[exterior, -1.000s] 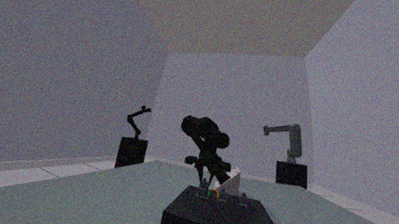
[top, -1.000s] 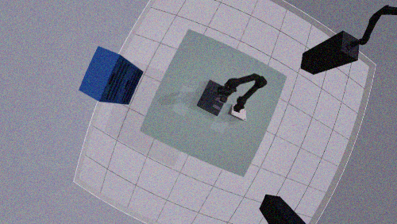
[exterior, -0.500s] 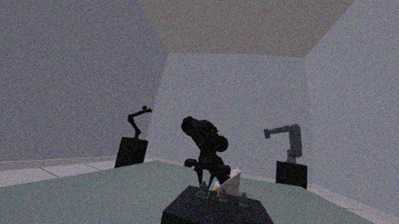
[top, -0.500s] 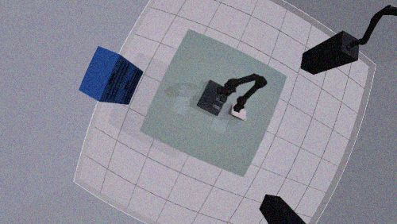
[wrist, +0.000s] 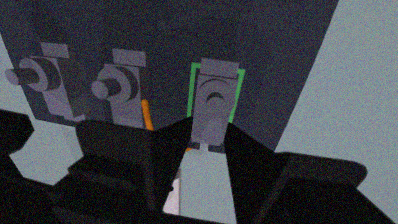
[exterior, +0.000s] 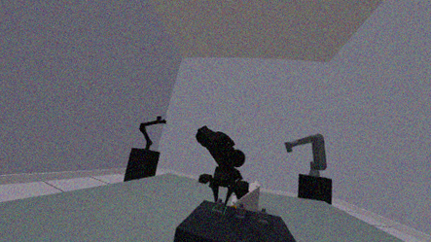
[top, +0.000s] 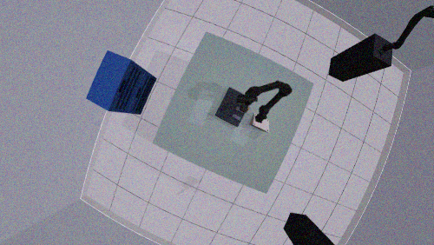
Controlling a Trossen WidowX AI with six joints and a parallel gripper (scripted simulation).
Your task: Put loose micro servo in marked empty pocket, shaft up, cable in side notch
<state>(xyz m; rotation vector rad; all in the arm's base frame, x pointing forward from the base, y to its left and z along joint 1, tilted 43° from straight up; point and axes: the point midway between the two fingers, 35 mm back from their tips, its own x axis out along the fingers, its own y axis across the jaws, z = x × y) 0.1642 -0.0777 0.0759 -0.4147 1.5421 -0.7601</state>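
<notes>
My gripper tip is now 13 cm short of the dark deck, 5 cm to the right of it and 3 cm above it.
</notes>
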